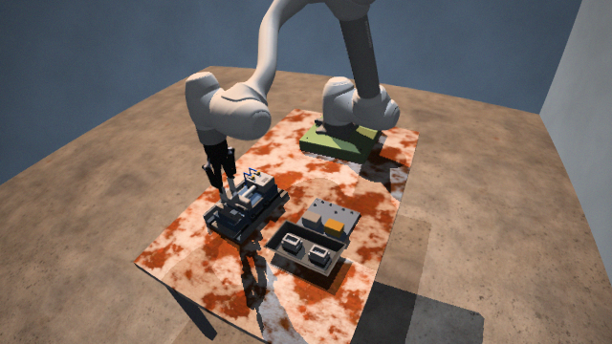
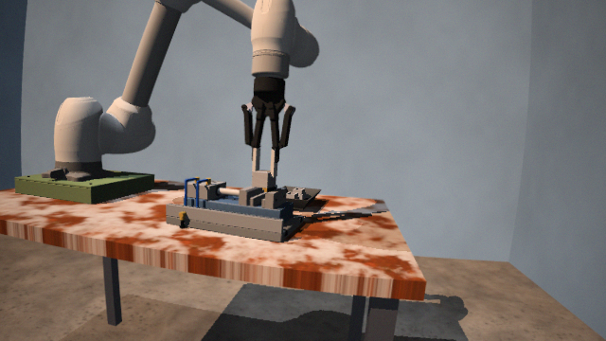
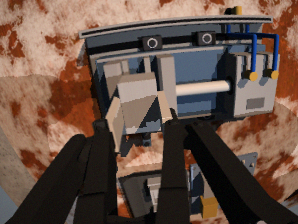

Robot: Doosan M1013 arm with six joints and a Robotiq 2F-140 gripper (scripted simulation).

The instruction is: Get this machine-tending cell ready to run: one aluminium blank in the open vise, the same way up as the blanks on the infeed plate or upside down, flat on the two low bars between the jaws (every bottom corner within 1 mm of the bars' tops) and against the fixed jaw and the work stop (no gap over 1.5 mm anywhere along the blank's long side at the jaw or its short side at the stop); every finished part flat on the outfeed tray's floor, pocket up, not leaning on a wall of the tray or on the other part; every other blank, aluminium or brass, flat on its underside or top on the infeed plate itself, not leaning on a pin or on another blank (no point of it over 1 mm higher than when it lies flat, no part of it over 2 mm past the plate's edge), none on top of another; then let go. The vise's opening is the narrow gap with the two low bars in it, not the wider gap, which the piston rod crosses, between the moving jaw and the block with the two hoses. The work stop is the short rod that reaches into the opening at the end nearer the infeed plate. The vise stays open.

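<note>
Right now my hand is 90 mm past the piston rod, 80 mm above it and 10 mm to the right of it. The rest, counted from my hand: infeed plate 320 mm to the left, 160 mm below, 150 mm behind; then vise 120 mm below, 70 mm behind, 10 mm to the left; then aluminium blank 270 mm to the left, 140 mm below, 110 mm behind.
</note>
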